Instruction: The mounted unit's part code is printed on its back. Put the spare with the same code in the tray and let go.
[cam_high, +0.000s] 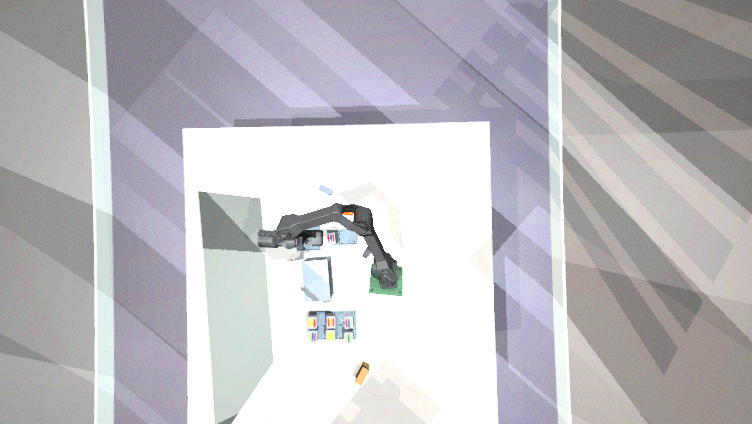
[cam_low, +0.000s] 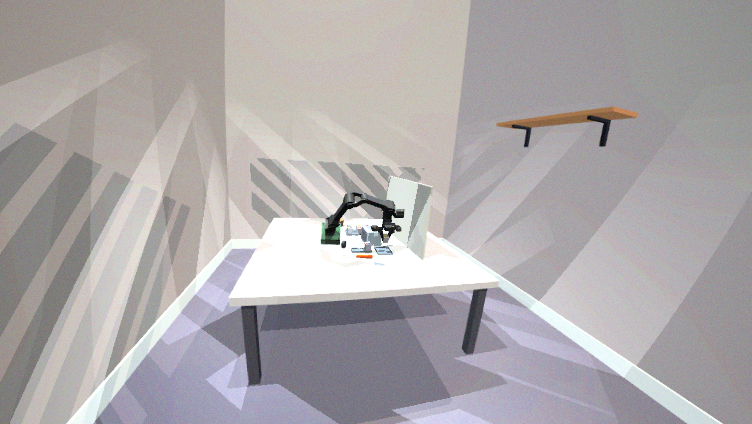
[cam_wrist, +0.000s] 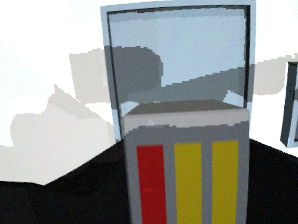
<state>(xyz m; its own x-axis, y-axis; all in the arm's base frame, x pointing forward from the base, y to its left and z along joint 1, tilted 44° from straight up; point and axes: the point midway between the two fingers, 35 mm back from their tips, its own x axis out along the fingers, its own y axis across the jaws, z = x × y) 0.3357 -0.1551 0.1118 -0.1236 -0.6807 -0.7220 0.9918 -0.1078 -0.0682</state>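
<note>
My gripper tip is 10 mm past the light-blue tray and 70 mm above it. The rest, counted from my gripper tip: mounted unit (50 mm behind, 180 mm to the left, 20 mm below); striped spare (110 mm behind, 10 mm to the left, 30 mm below); grey panel (180 mm ahead, 190 mm to the left, 160 mm above).
</note>
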